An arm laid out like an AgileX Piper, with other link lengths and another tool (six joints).
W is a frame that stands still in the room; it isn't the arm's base.
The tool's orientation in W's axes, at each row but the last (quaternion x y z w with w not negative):
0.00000 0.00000 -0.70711 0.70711
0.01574 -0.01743 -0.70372 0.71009
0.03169 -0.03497 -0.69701 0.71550
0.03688 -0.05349 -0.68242 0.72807
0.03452 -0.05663 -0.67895 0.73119
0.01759 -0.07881 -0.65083 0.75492
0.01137 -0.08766 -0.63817 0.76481
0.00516 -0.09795 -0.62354 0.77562
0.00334 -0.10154 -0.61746 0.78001
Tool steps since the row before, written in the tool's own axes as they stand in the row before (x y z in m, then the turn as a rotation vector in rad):
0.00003 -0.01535 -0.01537 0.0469 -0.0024 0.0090
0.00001 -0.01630 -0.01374 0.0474 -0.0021 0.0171
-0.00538 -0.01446 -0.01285 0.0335 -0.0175 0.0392
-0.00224 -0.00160 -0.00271 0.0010 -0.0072 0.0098
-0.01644 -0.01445 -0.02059 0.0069 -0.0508 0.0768
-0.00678 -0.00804 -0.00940 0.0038 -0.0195 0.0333
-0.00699 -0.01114 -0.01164 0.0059 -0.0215 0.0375
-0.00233 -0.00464 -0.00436 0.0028 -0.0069 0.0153
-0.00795 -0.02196 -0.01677 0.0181 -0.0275 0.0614
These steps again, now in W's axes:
-0.01535 -0.00003 -0.01537 -0.0024 -0.0469 0.0090
-0.01564 -0.00019 -0.01449 -0.0025 -0.0474 0.0171
-0.01332 0.00495 -0.01418 -0.0202 -0.0338 0.0376
-0.00138 0.00208 -0.00295 -0.0083 -0.0013 0.0088
-0.01280 0.01475 -0.02284 -0.0597 -0.0087 0.0699
-0.00750 0.00474 -0.01097 -0.0233 -0.0042 0.0307
-0.01031 0.00367 -0.01373 -0.0255 -0.0062 0.0348
-0.00427 0.00073 -0.00522 -0.0085 -0.0025 0.0145
-0.02014 0.00043 -0.02052 -0.0325 -0.0166 0.0593

